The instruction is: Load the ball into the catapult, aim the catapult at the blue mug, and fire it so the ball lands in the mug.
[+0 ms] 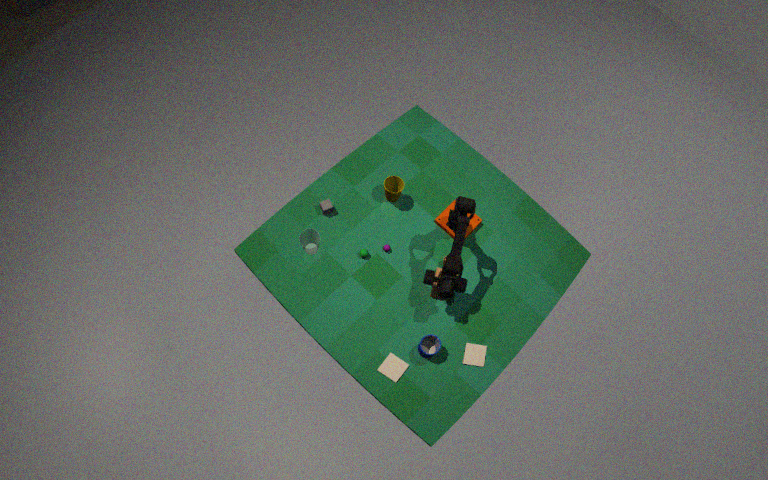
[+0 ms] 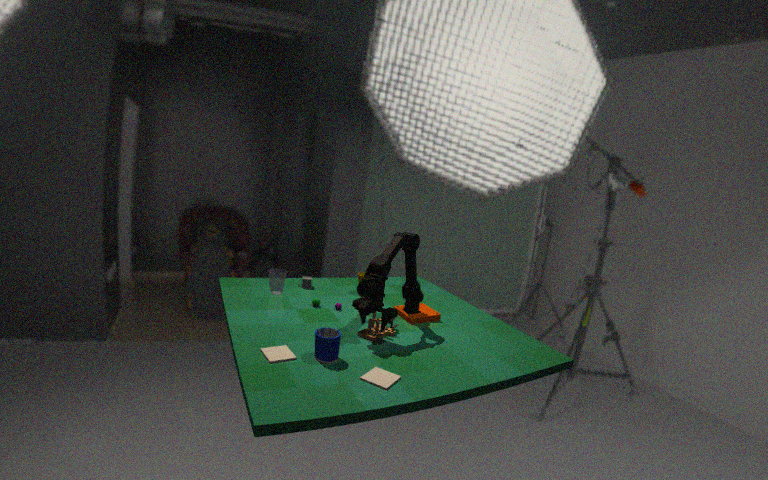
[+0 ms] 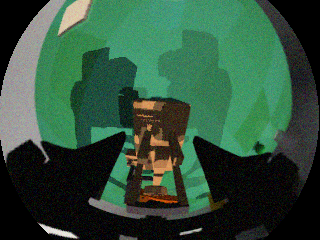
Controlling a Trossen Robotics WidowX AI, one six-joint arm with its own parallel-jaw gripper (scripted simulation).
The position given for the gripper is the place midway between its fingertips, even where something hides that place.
The gripper (image 2: 372,327) is open and holds nothing. Also in view: a blue mug (image 2: 327,340).
The gripper is seen too in image 3 (image 3: 160,137). Image 3 misses the blue mug: it is out of frame.
